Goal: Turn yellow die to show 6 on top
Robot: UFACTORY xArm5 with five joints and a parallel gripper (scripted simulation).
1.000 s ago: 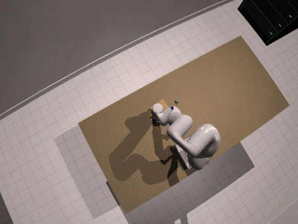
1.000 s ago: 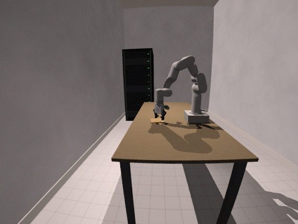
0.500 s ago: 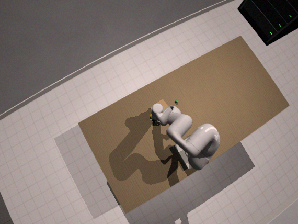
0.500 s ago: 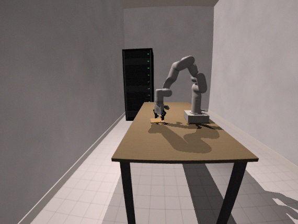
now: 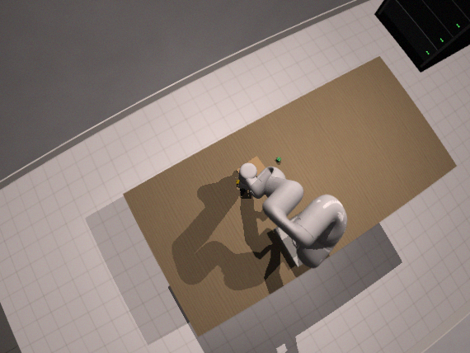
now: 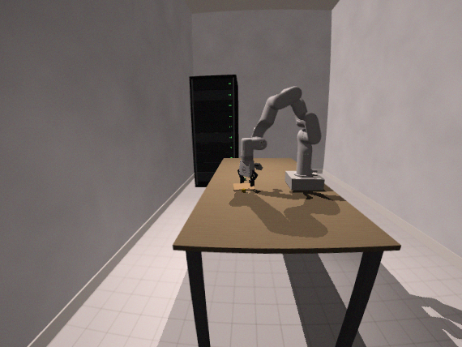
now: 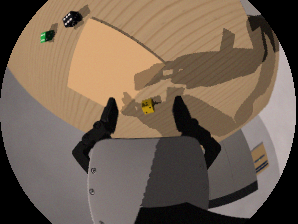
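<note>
The yellow die lies 40 mm below my hand, 30 mm to the left of it and 20 mm ahead of it. Round my hand: green die 230 mm to the right, 40 mm below, 10 mm behind; black die 170 mm to the right, 50 mm behind, 40 mm below; tan mat 70 mm to the right, 50 mm below, 10 mm ahead.
</note>
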